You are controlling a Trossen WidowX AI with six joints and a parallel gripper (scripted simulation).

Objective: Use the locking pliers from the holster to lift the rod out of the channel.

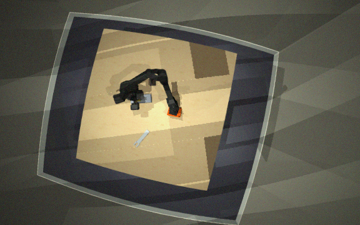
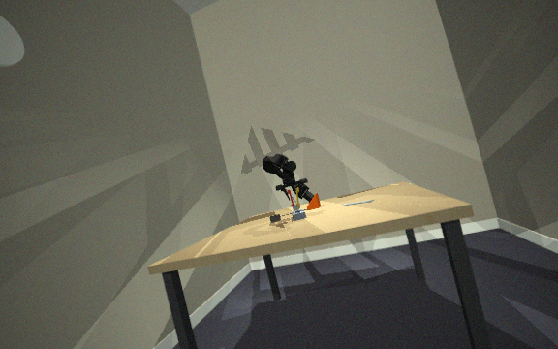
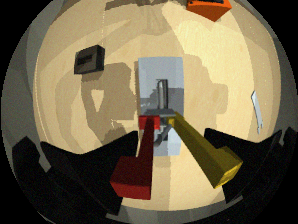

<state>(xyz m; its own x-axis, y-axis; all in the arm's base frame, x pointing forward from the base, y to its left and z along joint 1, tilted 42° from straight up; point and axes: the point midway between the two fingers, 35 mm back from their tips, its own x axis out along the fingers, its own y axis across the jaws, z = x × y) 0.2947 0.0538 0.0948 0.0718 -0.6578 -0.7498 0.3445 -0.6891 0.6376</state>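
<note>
Now: gripper tip 9 cm above the grey channel block. Round my gripper tip: dark holster 17 cm to the right, 10 cm below, 5 cm behind; yellow handle 2 cm to the left, 1 cm behind; flat grey forked piece 35 cm to the left, 11 cm below, 8 cm behind.
</note>
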